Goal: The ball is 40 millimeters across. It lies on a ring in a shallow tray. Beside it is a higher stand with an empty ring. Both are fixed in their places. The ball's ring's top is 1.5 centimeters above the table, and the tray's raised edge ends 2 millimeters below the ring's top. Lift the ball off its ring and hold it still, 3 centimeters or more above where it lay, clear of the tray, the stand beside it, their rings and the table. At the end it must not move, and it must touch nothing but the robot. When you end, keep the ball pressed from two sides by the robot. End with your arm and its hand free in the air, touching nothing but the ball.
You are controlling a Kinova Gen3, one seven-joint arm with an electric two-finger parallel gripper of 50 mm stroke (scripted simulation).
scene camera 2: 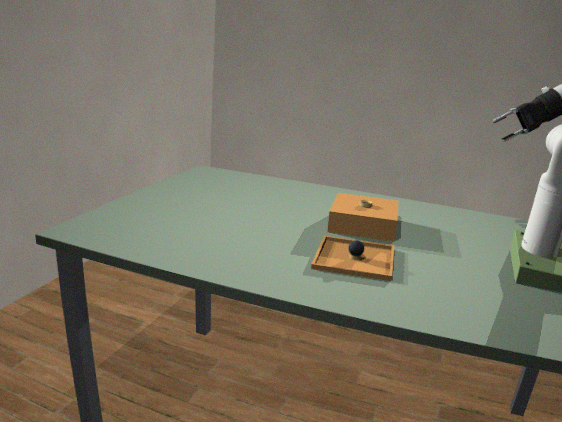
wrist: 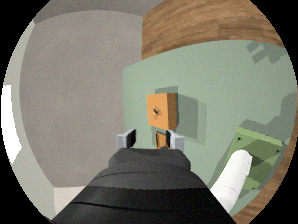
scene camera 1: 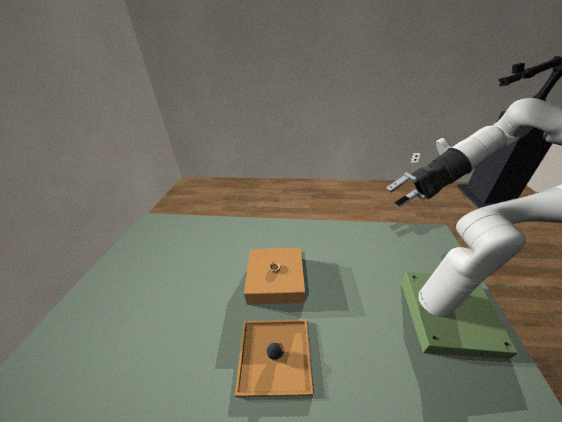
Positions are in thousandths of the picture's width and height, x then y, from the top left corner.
Scene:
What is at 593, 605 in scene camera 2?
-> A shallow orange tray.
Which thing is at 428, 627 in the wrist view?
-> My gripper.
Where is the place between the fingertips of my gripper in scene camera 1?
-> At 698, 468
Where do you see an orange stand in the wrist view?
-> At 555, 467

